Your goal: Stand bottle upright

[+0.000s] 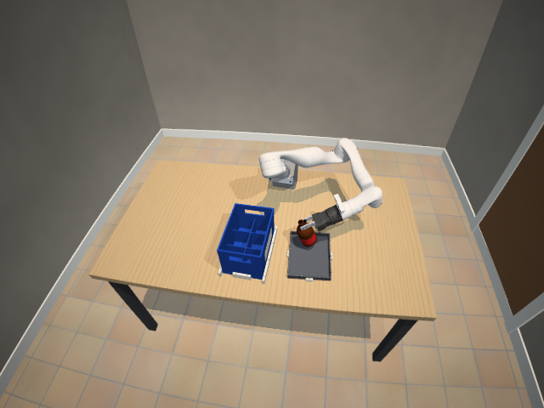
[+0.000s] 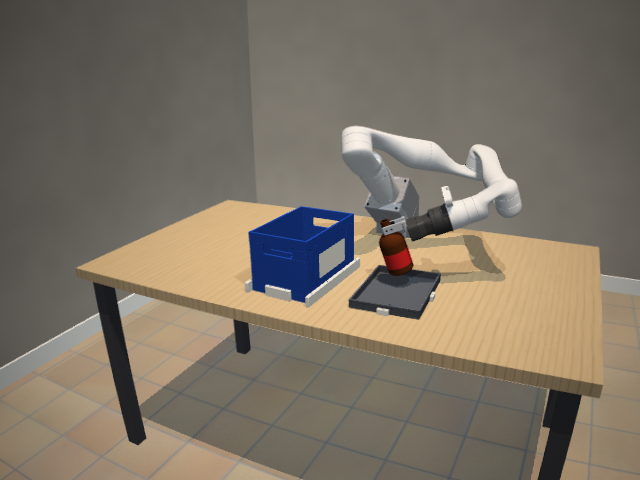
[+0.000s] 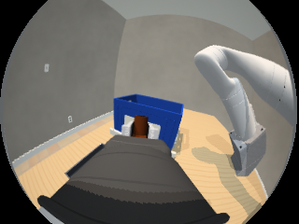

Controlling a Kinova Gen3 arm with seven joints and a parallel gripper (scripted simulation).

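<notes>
Now: the brown bottle 1 cm to the left of my hand and 5 cm below it. From my hand the other things lie so: blue crate 3 cm behind, 24 cm to the right, 9 cm below; then dark grey tray 5 cm ahead, 3 cm to the left, 16 cm below.
</notes>
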